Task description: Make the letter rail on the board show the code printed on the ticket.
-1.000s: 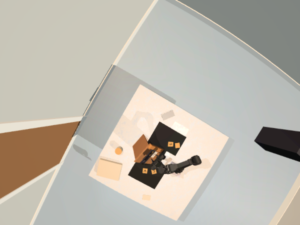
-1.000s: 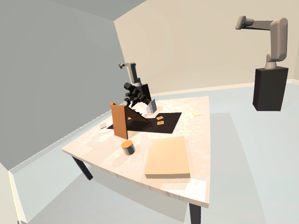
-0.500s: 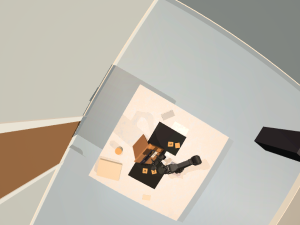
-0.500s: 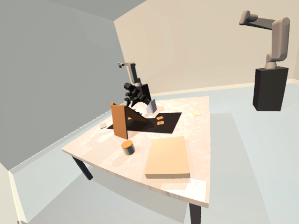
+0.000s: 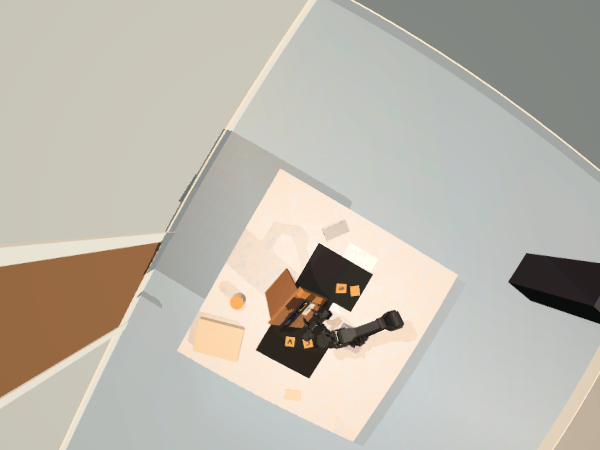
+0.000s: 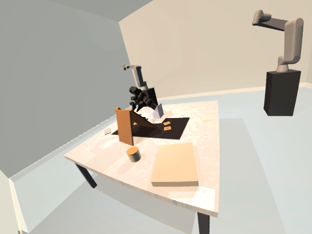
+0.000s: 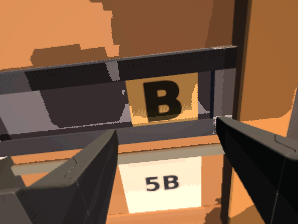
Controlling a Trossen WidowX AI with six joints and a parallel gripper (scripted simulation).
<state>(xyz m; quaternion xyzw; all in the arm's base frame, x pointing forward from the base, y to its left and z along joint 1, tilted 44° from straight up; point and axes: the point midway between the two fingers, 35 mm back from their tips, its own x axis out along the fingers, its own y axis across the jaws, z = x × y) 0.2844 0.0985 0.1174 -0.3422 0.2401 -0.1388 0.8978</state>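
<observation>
Right now my gripper tip is 3 cm short of the letter tile, 1 cm to the left of it and 3 cm above it. Also, from my gripper tip: black mat: 13 cm behind, 3 cm to the left, 20 cm below; grey block: 10 cm ahead, 45 cm to the right, 20 cm below; white ticket: 2 cm behind, 1 cm to the left, 10 cm below.
</observation>
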